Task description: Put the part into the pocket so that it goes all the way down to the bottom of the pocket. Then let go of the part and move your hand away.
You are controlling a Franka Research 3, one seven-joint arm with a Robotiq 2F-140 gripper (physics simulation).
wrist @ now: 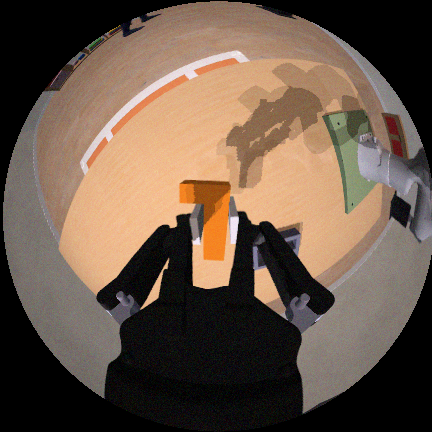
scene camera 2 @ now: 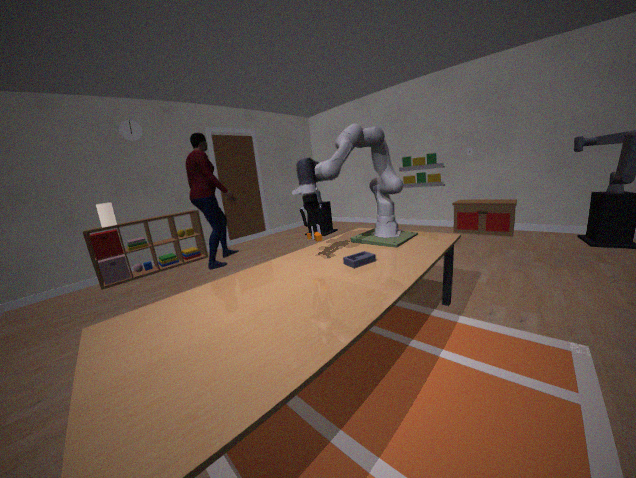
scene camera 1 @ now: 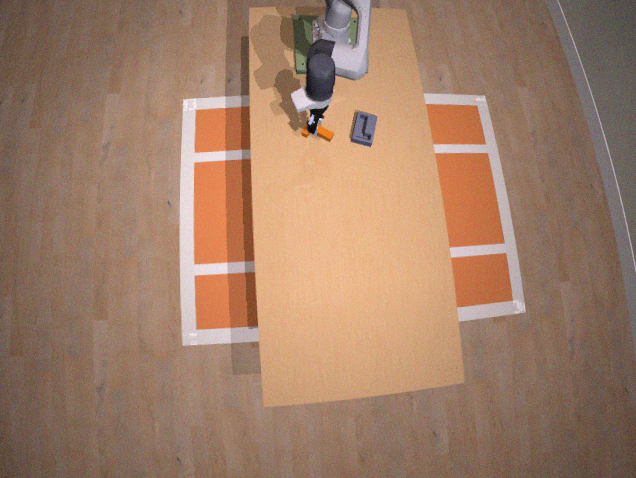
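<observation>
An orange L-shaped part point(scene camera 1: 325, 133) point(scene camera 2: 318, 236) point(wrist: 215, 246) is held above the table. My gripper point(scene camera 1: 314, 127) point(scene camera 2: 314, 234) point(wrist: 215, 206) is shut on its long arm, with one finger pad on each side. In the wrist view the short arm points left, beyond the pads. A grey-blue block point(scene camera 1: 373, 128) point(scene camera 2: 355, 263) point(wrist: 256, 260) lies flat on the table, to the right of the gripper in scene camera 1. The L-shaped pocket point(scene camera 1: 365, 128) opens upward in the block. The gripper's right finger linkage hides part of the block in the wrist view.
The wooden table point(scene camera 1: 354, 256) point(scene camera 2: 205, 349) point(wrist: 150, 160) carries the green base plate point(scene camera 1: 302, 61) point(scene camera 2: 406, 237) point(wrist: 345, 165) of the arm. The table's left edge runs near the gripper in scene camera 1. A person point(scene camera 2: 200, 174) stands beyond the table.
</observation>
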